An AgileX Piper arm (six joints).
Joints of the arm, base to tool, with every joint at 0 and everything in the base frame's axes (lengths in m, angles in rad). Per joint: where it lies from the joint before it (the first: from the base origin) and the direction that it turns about. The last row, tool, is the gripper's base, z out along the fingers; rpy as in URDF.
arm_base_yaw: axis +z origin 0 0 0.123
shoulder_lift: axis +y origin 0 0 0
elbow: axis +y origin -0.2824 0 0.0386
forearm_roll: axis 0.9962 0 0.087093 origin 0.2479 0 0.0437
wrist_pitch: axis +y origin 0 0 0
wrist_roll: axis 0.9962 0 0.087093 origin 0.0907 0 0.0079
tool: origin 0 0 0 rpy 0 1.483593 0
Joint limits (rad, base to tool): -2.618..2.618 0..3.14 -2.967..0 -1.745..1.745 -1.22..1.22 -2.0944..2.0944
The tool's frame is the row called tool.
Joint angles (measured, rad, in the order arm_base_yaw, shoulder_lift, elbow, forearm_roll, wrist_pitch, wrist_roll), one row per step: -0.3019, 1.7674, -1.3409, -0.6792, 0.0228, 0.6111; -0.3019, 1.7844, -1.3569, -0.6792, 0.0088, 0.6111; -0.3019, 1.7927, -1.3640, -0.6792, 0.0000, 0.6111; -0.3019, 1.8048, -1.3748, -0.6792, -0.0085, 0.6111; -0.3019, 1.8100, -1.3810, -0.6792, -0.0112, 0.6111; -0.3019, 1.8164, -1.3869, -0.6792, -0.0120, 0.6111; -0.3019, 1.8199, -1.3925, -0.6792, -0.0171, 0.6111; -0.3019, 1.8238, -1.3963, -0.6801, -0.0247, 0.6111; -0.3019, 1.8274, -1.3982, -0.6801, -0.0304, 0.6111; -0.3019, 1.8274, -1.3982, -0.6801, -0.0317, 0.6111; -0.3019, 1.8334, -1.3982, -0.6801, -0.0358, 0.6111; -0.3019, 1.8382, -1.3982, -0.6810, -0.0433, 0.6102; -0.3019, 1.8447, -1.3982, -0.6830, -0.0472, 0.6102; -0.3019, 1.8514, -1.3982, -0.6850, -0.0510, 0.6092
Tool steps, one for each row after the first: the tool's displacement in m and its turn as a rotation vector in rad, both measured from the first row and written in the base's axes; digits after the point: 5 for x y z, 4 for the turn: 0.00484, -0.00067, -0.00102, -0.0001, -0.0103, 0.0083; 0.00721, -0.00088, -0.00165, -0.0001, -0.0163, 0.0135; 0.01050, -0.00140, -0.00274, 0.0001, -0.0219, 0.0185; 0.01201, -0.00170, -0.00277, -0.0003, -0.0250, 0.0201; 0.01362, -0.00216, -0.00355, -0.0002, -0.0252, 0.0206; 0.01488, -0.00225, -0.00289, -0.0010, -0.0313, 0.0236; 0.01615, -0.00218, -0.00283, -0.0020, -0.0370, 0.0284; 0.01712, -0.00214, -0.00340, -0.0016, -0.0400, 0.0318; 0.01716, -0.00208, -0.00331, -0.0017, -0.0410, 0.0326; 0.01829, -0.00218, -0.00567, 0.0001, -0.0386, 0.0350; 0.01934, -0.00206, -0.00728, -0.0002, -0.0396, 0.0400; 0.02052, -0.00218, -0.00989, 0.0000, -0.0360, 0.0430; 0.02170, -0.00232, -0.01261, -0.0007, -0.0319, 0.0463
